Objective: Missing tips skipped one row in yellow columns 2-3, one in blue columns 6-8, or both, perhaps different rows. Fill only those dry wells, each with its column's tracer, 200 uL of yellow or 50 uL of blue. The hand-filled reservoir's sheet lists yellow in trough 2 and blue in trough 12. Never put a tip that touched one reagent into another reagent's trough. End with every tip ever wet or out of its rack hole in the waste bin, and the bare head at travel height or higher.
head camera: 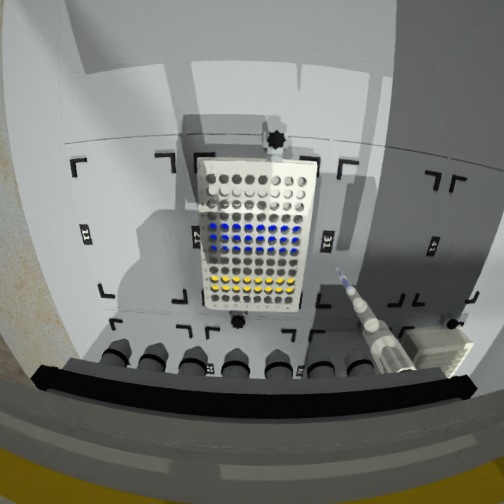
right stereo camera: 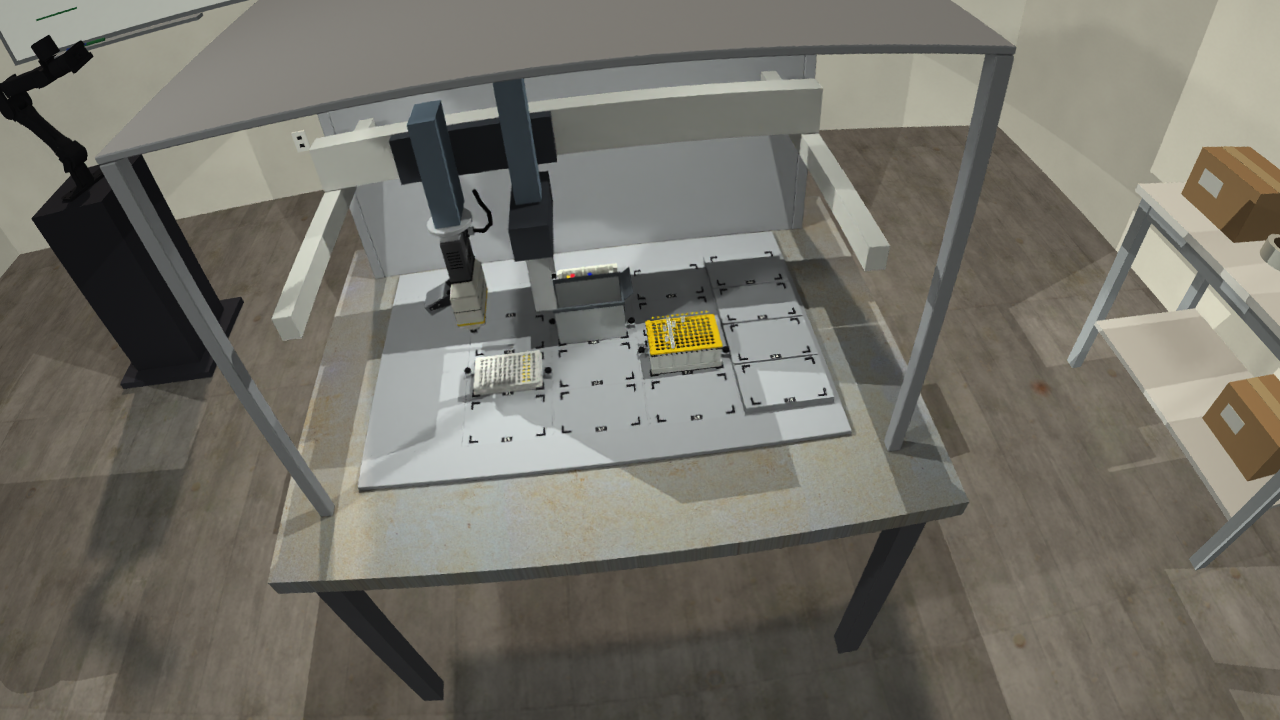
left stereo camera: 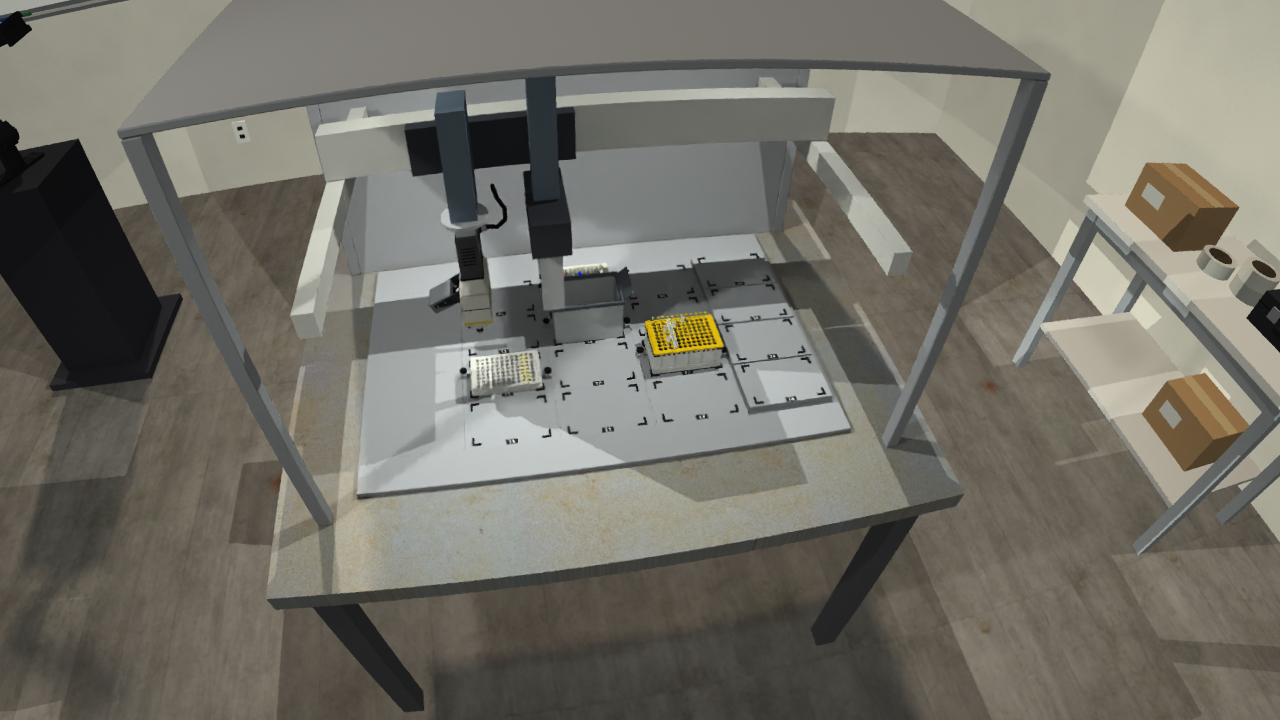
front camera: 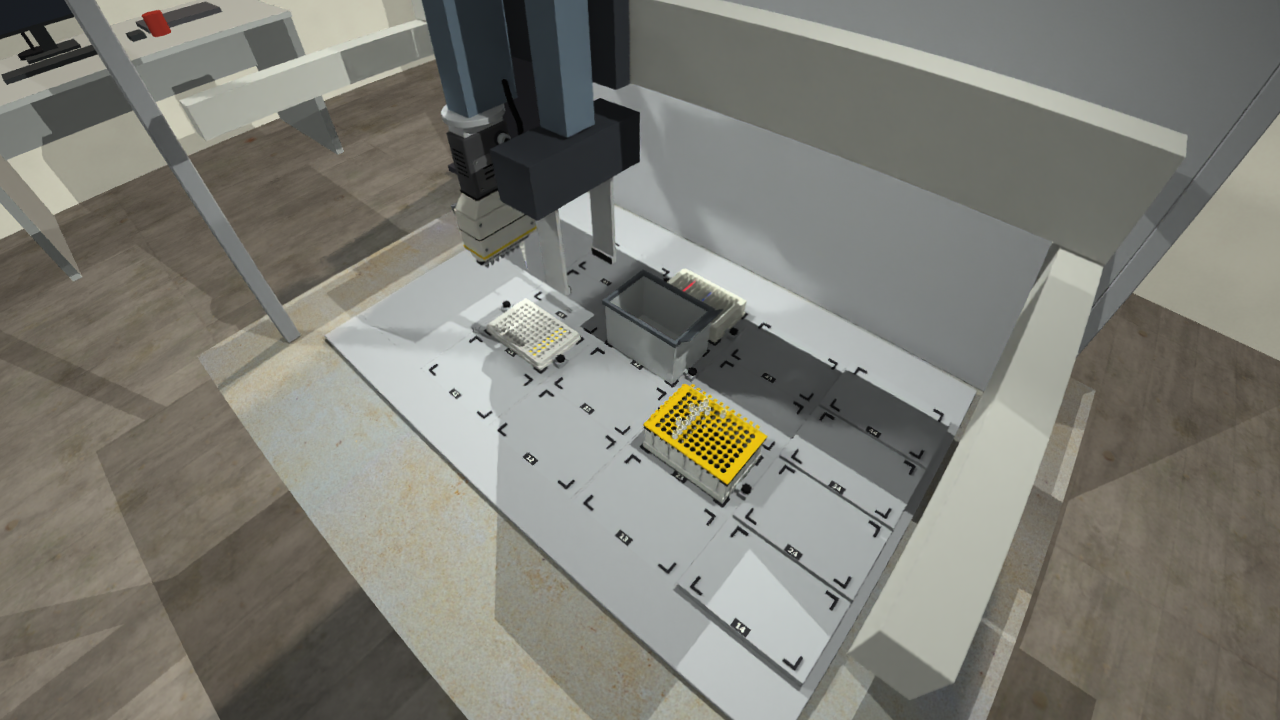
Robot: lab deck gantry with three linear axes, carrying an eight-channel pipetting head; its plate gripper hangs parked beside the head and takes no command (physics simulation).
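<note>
The cream well plate shows three blue and two yellow columns in the head view, colour in every row. The pipetting head is raised behind it. A single long tip with blue inside is on its right end nozzle; the other nozzles are bare. The yellow tip rack holds some clear tips. The grey waste bin stands beside the reservoir; its troughs are mostly hidden. My parked gripper hangs open, its paddles apart.
The deck's back wall rises behind the labware. Frame posts stand at the table's sides. Raised deck panels lie right of the tip rack. Black knobs sit at the plate's ends.
</note>
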